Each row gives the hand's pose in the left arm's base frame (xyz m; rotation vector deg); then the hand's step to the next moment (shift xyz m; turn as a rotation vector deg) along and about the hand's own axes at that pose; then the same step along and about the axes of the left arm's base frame.
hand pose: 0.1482 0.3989 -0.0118 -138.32 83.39 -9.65
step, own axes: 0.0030 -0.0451 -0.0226 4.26 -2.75 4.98
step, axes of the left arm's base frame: 0.0334 0.0122 0.0359 5.63 -1.52 -4.06
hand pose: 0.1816 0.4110 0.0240 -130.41 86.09 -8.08
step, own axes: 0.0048 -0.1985 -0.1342 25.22 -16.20 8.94
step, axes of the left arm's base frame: 0.1318 0.0252 0.1986 27.06 -14.75 -5.34
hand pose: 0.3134 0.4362 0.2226 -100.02 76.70 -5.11
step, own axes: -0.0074 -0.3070 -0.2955 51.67 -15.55 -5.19
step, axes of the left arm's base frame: 0.0621 -0.1711 0.3854 29.76 -44.38 -9.12
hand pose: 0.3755 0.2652 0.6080 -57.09 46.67 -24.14
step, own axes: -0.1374 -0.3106 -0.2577 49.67 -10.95 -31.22
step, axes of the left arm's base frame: -0.2721 -0.2128 0.2499 8.31 -55.66 -19.86
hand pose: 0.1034 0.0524 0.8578 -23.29 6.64 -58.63
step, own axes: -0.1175 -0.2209 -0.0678 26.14 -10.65 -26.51
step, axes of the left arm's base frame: -0.2583 -0.0191 0.0110 -2.39 -34.28 -17.85
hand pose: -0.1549 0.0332 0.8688 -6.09 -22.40 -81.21
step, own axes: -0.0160 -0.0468 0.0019 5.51 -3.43 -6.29
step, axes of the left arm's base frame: -0.0476 0.0081 -0.0109 -1.52 -7.63 -4.61
